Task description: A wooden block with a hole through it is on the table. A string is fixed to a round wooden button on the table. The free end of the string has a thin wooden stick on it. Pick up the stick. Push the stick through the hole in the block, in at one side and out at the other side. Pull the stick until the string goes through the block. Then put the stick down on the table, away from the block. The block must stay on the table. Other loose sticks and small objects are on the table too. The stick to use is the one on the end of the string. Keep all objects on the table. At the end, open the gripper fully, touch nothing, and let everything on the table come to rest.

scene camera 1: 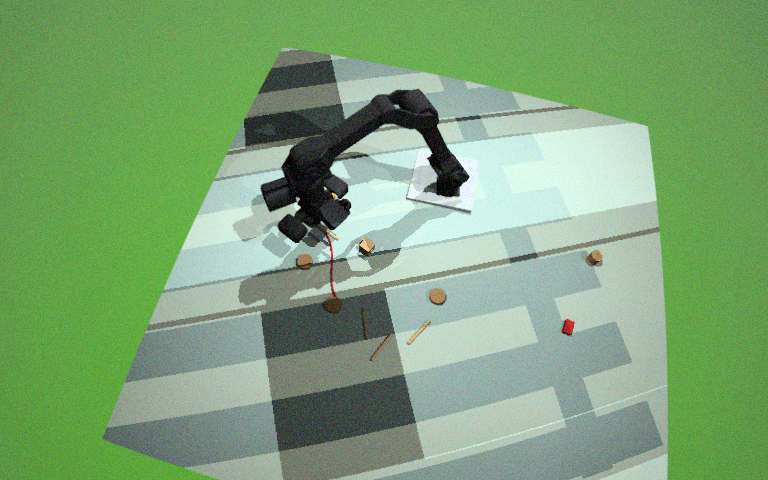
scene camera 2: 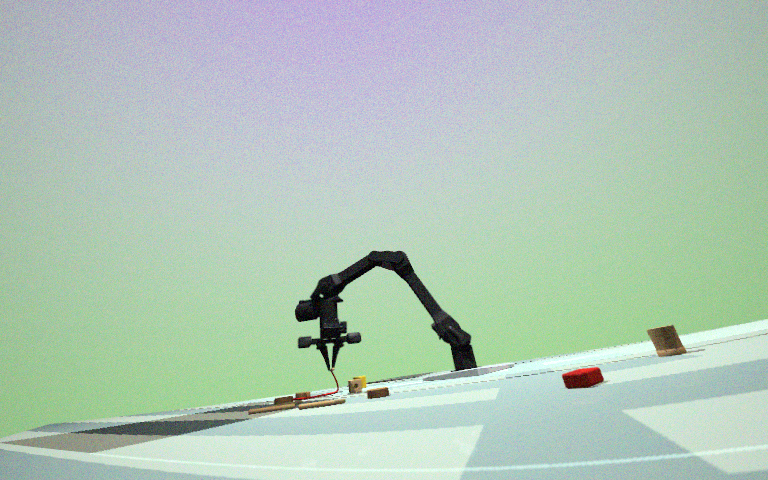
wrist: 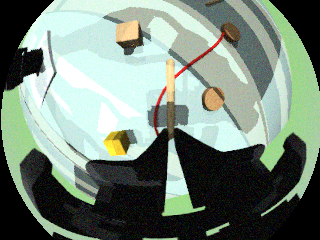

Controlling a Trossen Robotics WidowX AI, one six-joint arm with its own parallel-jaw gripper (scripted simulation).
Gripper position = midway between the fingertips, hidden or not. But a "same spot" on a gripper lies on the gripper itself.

The gripper shows in scene camera 1, in scene camera 2 and in the wrist view [170, 131]. The same spot on the gripper: [scene camera 2: 321, 344] is [scene camera 1: 313, 221].
